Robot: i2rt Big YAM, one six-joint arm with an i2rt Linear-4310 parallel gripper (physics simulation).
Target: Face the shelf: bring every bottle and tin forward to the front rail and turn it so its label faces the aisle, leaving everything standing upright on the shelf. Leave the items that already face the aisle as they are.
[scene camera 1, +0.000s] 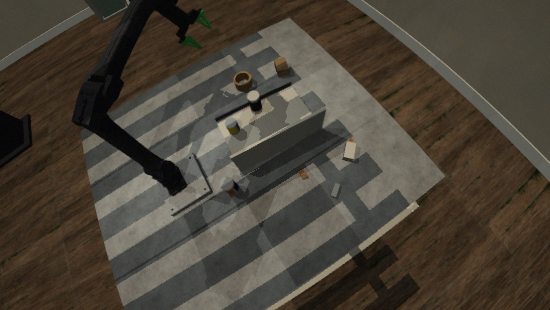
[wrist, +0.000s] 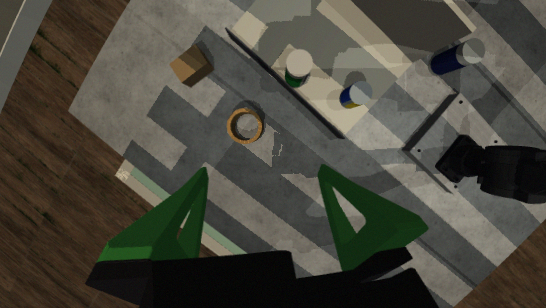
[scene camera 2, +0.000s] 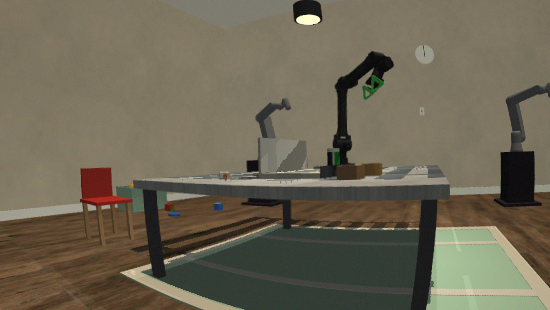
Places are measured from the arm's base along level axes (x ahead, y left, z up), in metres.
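Pixels of known places: gripper, fingertip midpoint: (scene camera 1: pixel 206 38) (wrist: pixel 266 170) (scene camera 2: pixel 368 95); arm's base at its link origin: (scene camera 1: pixel 174 180) (wrist: pixel 456 158).
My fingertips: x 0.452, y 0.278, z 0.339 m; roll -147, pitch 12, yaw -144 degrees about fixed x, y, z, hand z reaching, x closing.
Ahead of a thing's pixels: the offset from my fingertips to its middle. "*": to the spot under its first point. Level surfaces: height alone.
A white-capped bottle with black and green sides @(* dz -0.253, dx +0.053, dy -0.204 m) (scene camera 1: pixel 254 101) (scene camera 2: pixel 333 156) (wrist: pixel 298 69) stands upright on the shelf board @(dz -0.345 m) (scene camera 1: pixel 295 116), close behind the dark front rail @(dz -0.349, dx +0.071, dy -0.144 m) (scene camera 1: pixel 235 111) (wrist: pixel 285 84); green shows on its rail side. A blue and yellow tin @(dz -0.310, dx -0.091, dy -0.219 m) (scene camera 1: pixel 232 126) (wrist: pixel 355 96) stands upright on the shelf, farther behind the rail. A blue and orange tin @(dz -0.319, dx -0.244, dy -0.457 m) (scene camera 1: pixel 231 188) (wrist: pixel 452 59) stands off the shelf, on the table by the arm's base plate; its orange shows in scene camera 1. My gripper (scene camera 1: pixel 206 38) (scene camera 2: pixel 371 94) (wrist: pixel 266 170) is open and empty, high above the table on the rail side.
The tall back panel @(* dz -0.267, dx +0.046, dy -0.436 m) (scene camera 1: pixel 282 140) (scene camera 2: pixel 283 155) rises behind the shelf. A wooden ring @(* dz -0.319, dx +0.126, dy +0.035 m) (wrist: pixel 230 126) and a wooden block @(dz -0.343, dx +0.315, dy -0.035 m) (scene camera 1: pixel 281 65) (wrist: pixel 191 65) lie in front of the rail. Behind the panel lie a white box @(dz -0.354, dx +0.288, dy -0.615 m) (scene camera 1: pixel 350 150), a brown piece @(dz -0.364, dx +0.048, dy -0.580 m) (scene camera 1: pixel 303 174) and a grey block @(dz -0.362, dx +0.117, dy -0.722 m) (scene camera 1: pixel 336 190).
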